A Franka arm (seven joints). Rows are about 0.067 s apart.
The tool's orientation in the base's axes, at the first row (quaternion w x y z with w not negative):
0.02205, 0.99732, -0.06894, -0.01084
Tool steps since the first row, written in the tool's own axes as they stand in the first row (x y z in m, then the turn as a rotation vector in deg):
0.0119, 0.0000, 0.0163, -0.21, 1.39, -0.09
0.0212, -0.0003, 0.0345, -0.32, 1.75, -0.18
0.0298, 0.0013, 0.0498, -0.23, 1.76, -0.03
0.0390, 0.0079, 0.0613, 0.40, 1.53, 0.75
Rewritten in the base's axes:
0.0114, -0.0023, -0.0165, -0.40, -1.34, 0.16
0.0202, -0.0041, -0.0349, -0.55, -1.68, 0.27
0.0281, -0.0075, -0.0502, -0.47, -1.71, 0.11
0.0360, -0.0158, -0.0616, 0.17, -1.60, -0.69

